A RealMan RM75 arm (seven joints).
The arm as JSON. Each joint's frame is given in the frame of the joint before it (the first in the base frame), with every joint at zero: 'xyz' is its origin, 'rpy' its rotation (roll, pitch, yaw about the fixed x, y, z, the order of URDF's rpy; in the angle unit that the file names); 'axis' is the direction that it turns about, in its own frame. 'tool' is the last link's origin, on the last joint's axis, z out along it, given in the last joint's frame.
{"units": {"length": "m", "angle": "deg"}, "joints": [
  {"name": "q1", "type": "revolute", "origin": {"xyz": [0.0, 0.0, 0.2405], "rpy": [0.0, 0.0, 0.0]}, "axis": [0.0, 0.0, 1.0]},
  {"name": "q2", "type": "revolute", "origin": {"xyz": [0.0, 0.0, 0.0], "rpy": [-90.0, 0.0, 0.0]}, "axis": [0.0, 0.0, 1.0]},
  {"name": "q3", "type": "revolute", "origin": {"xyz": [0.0, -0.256, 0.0], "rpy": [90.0, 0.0, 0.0]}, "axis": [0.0, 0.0, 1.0]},
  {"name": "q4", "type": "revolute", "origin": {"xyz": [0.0, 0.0, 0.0], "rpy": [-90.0, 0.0, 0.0]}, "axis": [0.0, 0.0, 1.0]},
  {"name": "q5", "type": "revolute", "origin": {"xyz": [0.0, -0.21, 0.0], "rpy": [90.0, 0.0, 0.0]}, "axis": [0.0, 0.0, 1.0]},
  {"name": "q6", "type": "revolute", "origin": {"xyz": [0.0, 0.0, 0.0], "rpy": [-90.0, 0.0, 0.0]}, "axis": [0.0, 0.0, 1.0]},
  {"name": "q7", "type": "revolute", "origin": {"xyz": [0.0, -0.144, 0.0], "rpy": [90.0, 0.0, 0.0]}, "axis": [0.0, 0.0, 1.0]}
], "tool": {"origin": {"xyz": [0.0, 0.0, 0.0], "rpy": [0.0, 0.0, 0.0]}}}
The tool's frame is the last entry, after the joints.
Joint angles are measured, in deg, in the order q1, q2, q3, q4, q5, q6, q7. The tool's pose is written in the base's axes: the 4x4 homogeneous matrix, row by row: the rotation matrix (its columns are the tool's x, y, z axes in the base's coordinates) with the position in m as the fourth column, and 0 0 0 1 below. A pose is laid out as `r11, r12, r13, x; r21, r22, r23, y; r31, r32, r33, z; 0, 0, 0, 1`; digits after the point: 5 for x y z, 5 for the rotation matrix.
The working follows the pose.
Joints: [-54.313 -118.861 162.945 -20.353 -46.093 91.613 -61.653]
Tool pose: 0.53620, 0.43261, 0.72480, -0.16407; 0.01763, -0.86423, 0.50279, 0.40944; 0.84391, -0.25682, -0.47103, 0.01522; 0, 0, 0, 1
Where each joint sits with the arm in this pose, in the base's axes (m; each line is computed from the numbers above, not from the rounded line before):
q1: 0.0000 0.0000 0.2405
q2: 0.0000 0.0000 0.2405
q3: -0.1308 0.1821 0.1169
q4: -0.1308 0.1821 0.1169
q5: -0.2684 0.3370 0.0831
q6: -0.2684 0.3370 0.0831
q7: -0.1641 0.4094 0.0152
the tool: -0.1641 0.4094 0.0152

